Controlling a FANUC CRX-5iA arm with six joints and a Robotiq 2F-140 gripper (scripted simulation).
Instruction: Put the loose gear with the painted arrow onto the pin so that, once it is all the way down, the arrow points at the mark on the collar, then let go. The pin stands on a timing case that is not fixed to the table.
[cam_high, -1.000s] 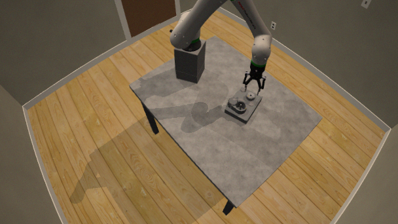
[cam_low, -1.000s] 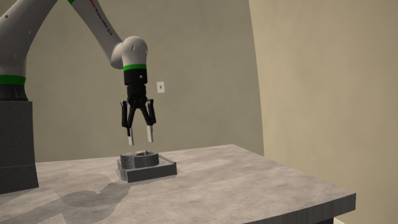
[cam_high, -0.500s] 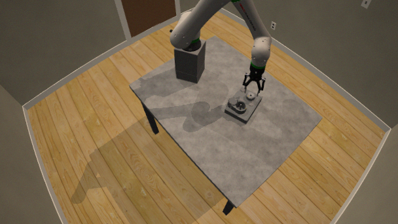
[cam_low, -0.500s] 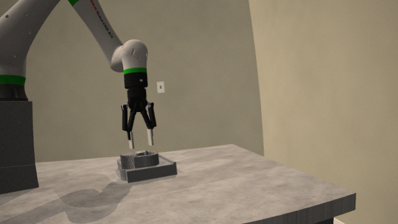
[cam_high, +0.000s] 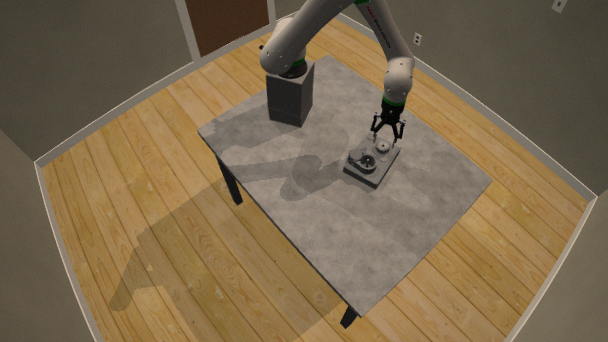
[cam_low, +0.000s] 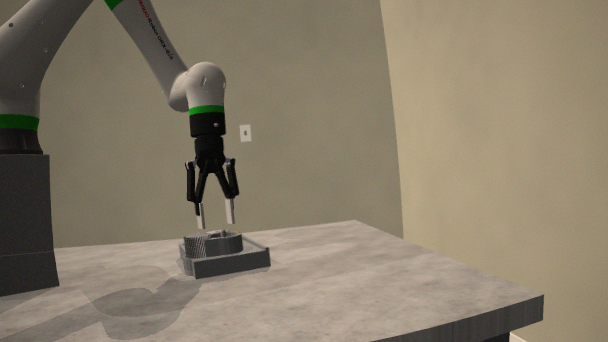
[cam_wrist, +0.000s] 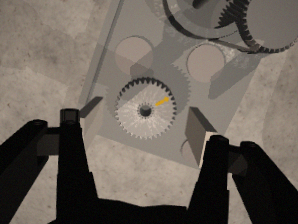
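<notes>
Right now my hand is 5 cm above the loose gear.
</notes>
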